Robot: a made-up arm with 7 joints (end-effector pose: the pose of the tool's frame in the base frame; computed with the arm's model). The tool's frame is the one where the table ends.
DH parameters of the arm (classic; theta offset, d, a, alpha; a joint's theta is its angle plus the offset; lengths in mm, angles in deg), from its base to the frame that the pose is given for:
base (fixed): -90 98 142 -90
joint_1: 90 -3 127 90
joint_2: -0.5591 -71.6 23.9 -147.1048
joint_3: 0 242.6 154.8 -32.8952
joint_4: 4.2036 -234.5 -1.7 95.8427
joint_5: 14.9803 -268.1 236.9 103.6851
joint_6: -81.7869 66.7 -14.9 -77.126
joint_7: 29.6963 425.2 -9 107.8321
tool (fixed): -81.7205 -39.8 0 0
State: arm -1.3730 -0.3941 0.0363 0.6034 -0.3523 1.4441 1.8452
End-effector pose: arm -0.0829 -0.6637 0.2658 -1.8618 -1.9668 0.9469
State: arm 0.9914 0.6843 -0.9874 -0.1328 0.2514 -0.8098 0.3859
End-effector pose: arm 0.7585 0.2196 -0.2941 0.3951 -2.2262 -0.2230
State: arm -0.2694 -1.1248 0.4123 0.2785 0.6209 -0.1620 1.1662
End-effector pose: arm -0.5523 0.4377 0.0495 -0.4564 0.6715 -0.8306
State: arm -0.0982 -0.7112 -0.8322 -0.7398 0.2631 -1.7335 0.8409
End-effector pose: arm -0.2755 -0.4033 -0.8072 0.2193 -0.2212 0.6090
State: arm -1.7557 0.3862 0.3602 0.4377 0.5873 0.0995 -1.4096
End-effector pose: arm -0.2532 -0.8705 -0.3192 0.4973 0.0504 1.6617
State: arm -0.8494 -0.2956 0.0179 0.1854 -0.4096 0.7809 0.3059
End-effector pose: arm -0.1381 -0.8394 -0.1786 -0.9678 -0.7993 1.5056
